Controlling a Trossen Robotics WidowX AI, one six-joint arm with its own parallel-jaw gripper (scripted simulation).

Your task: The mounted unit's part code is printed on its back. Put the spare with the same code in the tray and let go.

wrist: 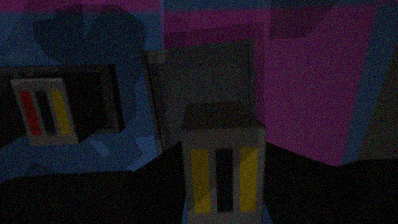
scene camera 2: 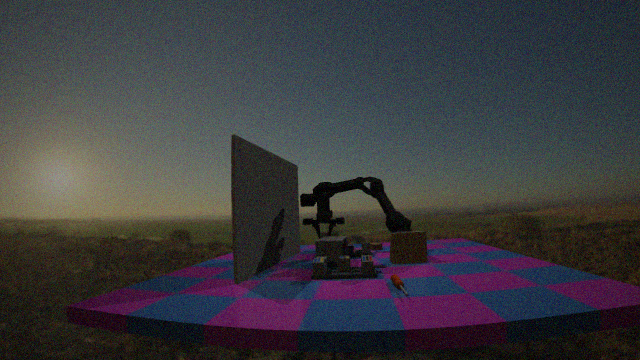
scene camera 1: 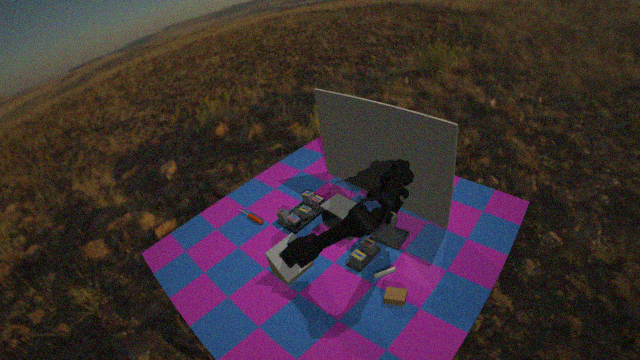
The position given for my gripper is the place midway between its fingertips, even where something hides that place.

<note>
In view: my gripper [wrist: 216, 145], a tray [wrist: 218, 72] and a mounted unit [scene camera 1: 333, 211].
</note>
